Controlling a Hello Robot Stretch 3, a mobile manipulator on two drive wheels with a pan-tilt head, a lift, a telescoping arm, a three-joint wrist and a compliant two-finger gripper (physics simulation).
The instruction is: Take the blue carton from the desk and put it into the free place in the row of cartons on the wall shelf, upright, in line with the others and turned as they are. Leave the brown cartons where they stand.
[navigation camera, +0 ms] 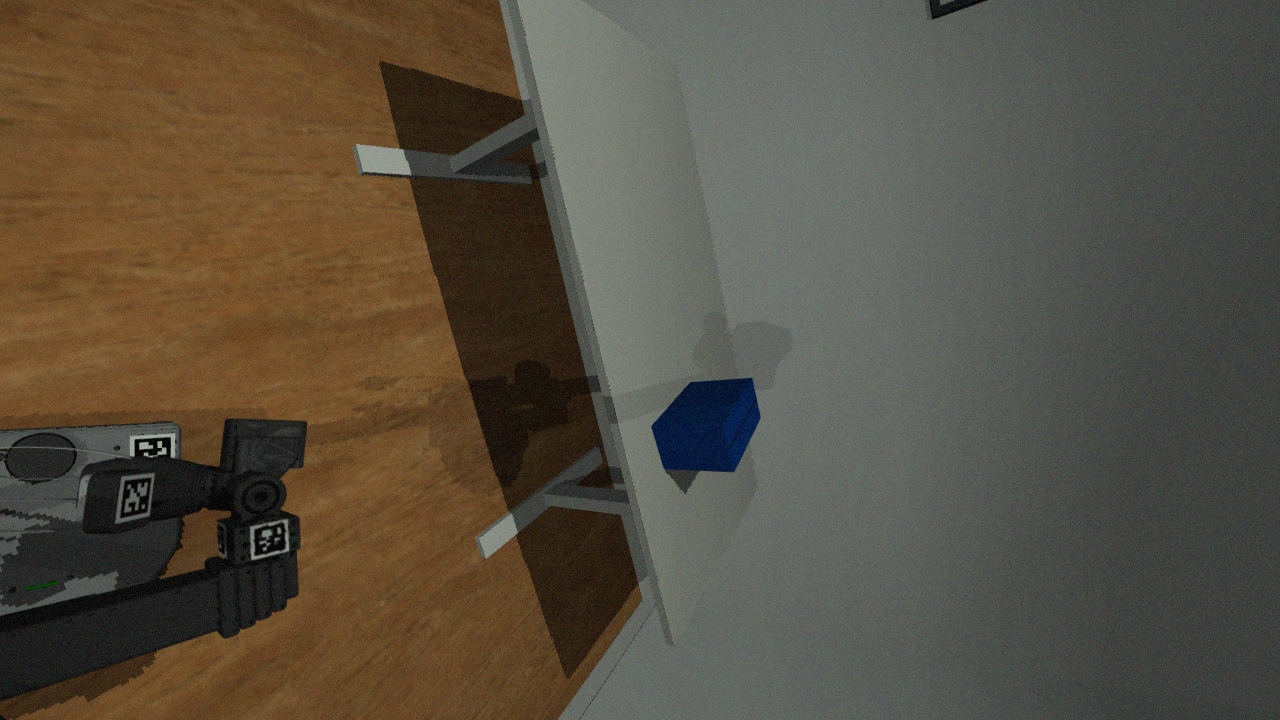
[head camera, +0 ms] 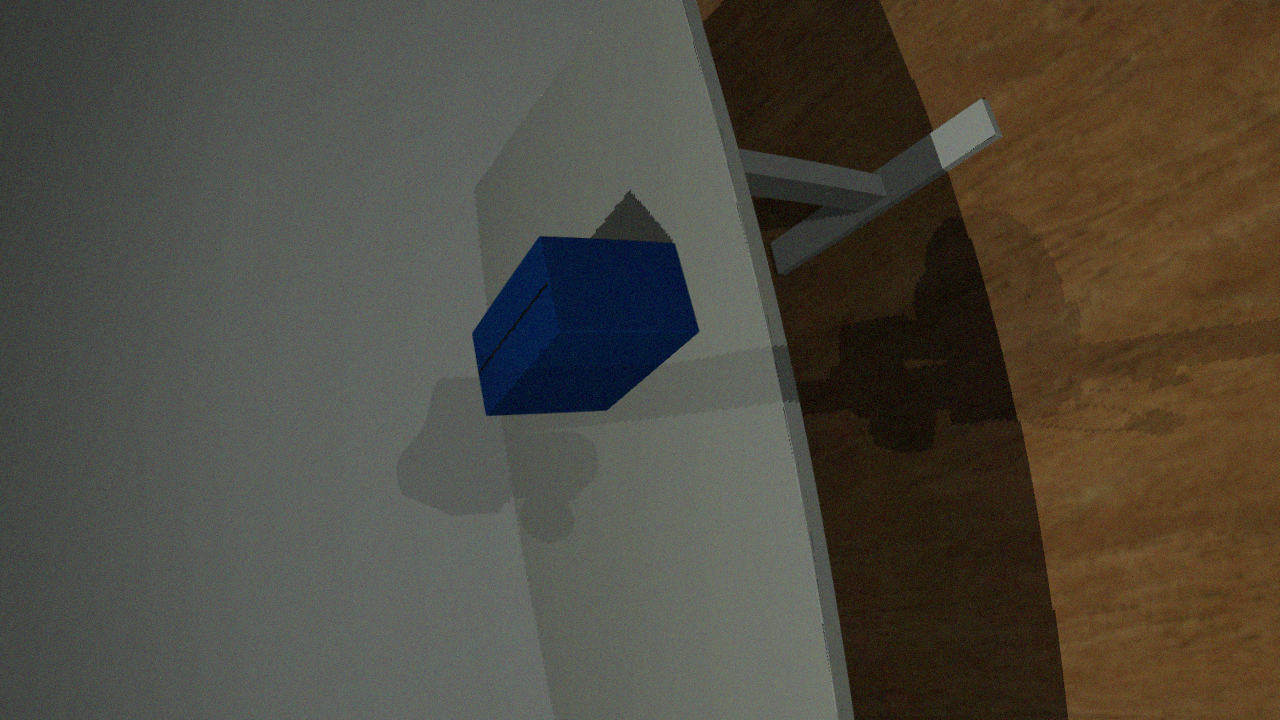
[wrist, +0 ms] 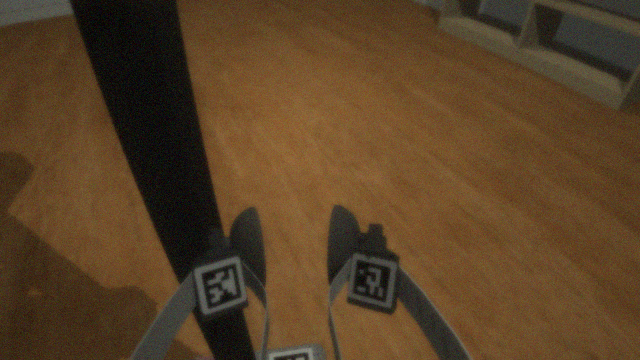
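Seen in the pictures: gripper, fingertip midpoint: point(wrist: 295, 233); robot's base, link origin: point(navigation camera: 43, 455).
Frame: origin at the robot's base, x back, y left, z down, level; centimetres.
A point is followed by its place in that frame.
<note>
The blue carton point(head camera: 586, 326) {x 2.4, y -88.5, z -86.5 cm} point(navigation camera: 707, 426) {x 2.0, y -88.4, z -86.3 cm} stands on the pale desk point(head camera: 680, 555) {x -25.6, y -92.8, z -72.0 cm} point(navigation camera: 626, 205) {x -50.2, y -83.0, z -72.0 cm}, near the middle of the desk's depth in the head camera view and towards one end of the desk in the navigation camera view. My gripper point(wrist: 295, 233) {x -0.2, y 8.2, z -50.2 cm} is open in the wrist view, with its two fingertips apart and bare floor between and beyond them. It is well away from the desk and the carton. In the navigation camera view the wrist and arm show at the lower left, while the fingers are hidden. The wall shelf and the brown cartons do not show.
The desk's leg and foot point(head camera: 930, 156) point(navigation camera: 510, 528) stick out over the wooden floor. A second foot point(navigation camera: 384, 160) shows in the navigation camera view. A low wooden shelf unit point(wrist: 575, 75) {x -153.0, y 123.3, z -6.8 cm} stands at the upper right of the wrist view. A black post point(wrist: 150, 125) crosses its left side.
</note>
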